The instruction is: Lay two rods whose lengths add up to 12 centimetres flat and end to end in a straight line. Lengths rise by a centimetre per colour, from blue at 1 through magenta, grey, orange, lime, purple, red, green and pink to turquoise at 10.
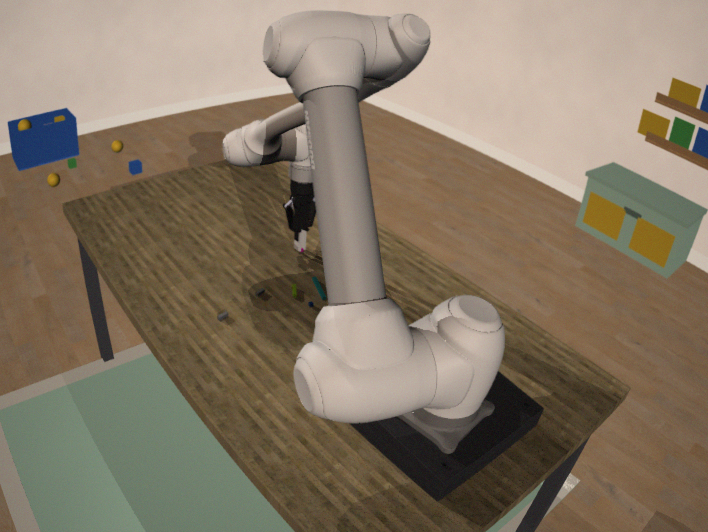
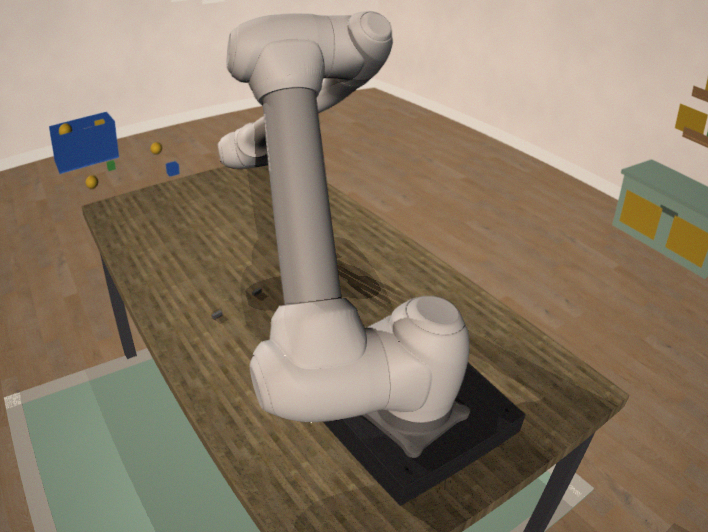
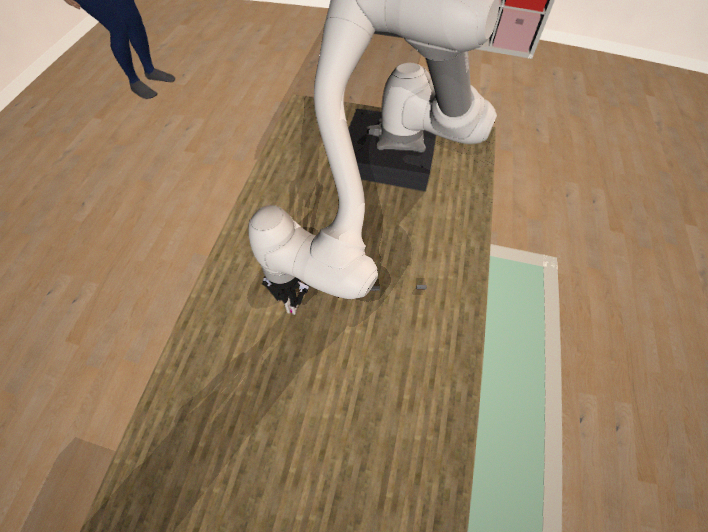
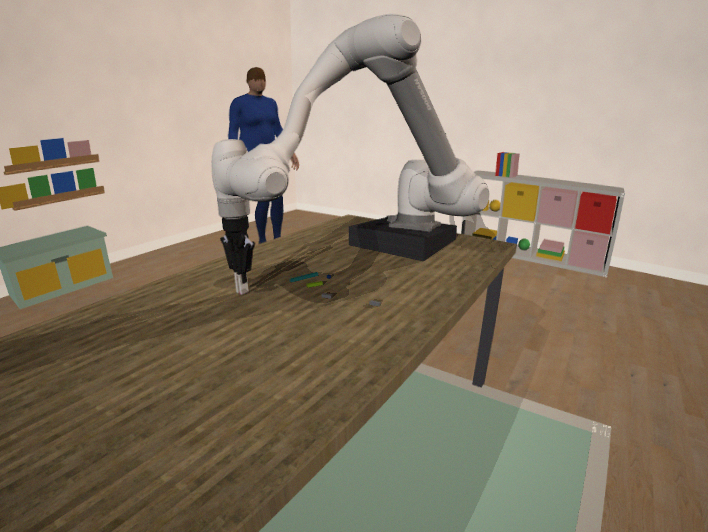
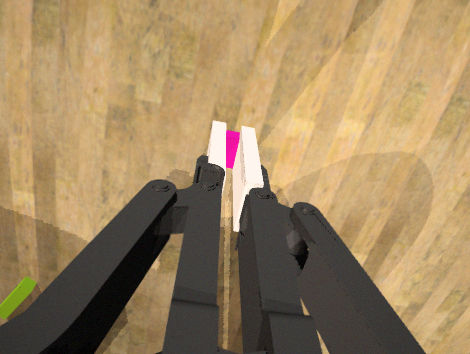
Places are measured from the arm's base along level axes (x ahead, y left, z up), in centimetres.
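Pixels of known places: gripper, fingertip midpoint: [image 1: 299, 248] [image 3: 292, 309] [image 4: 242, 292] [image 5: 229, 145]; arm's base, link origin: [image 1: 439, 408] [image 2: 411, 411] [image 3: 400, 136] [image 4: 415, 225].
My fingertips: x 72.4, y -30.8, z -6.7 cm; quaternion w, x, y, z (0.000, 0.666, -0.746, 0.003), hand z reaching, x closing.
For each thing: its top centre in the pictures, then the offset to it from my fingertips. Level surfaces: height alone.
- short magenta rod, top centre: [image 5: 228, 152] [image 1: 300, 247] dx -0.3, dy +0.0, dz +0.5 cm
- turquoise rod, top centre: [image 1: 319, 286] [image 4: 304, 275] dx -18.5, dy +10.5, dz +0.5 cm
- lime rod, top centre: [image 5: 12, 303] [image 1: 294, 289] [image 4: 314, 282] dx -15.0, dy +16.6, dz +0.5 cm
- small blue rod, top centre: [image 1: 311, 302] [image 4: 328, 275] dx -22.4, dy +17.5, dz +0.5 cm
- wooden table, surface height: dz -0.5 cm
My gripper [image 1: 299, 247] [image 3: 290, 309] [image 4: 241, 288] [image 5: 229, 145] points down near the table top, shut on the short magenta rod [image 1: 302, 250] [image 5: 232, 149]. The turquoise rod [image 1: 319, 288] [image 4: 303, 277] lies flat between gripper and robot base. The lime rod [image 1: 294, 290] [image 4: 314, 284] [image 5: 18, 298] lies beside it, apart. The small blue rod [image 1: 310, 304] [image 4: 329, 276] lies near them. One grey piece [image 1: 259, 292] [image 2: 256, 291] [image 4: 327, 295] lies beyond the lime rod; another grey piece [image 1: 222, 316] [image 3: 421, 287] [image 4: 374, 303] lies farther out. Whether the magenta rod touches the table is unclear.
The arm stands on a black base block [image 1: 486, 451] [image 3: 394, 176] [image 4: 394, 243] at one end of the wooden table [image 1: 188, 228] [image 4: 228, 388]. A person [image 4: 255, 117] stands on the floor beyond the table. A green mat [image 3: 515, 371] lies on the floor beside it.
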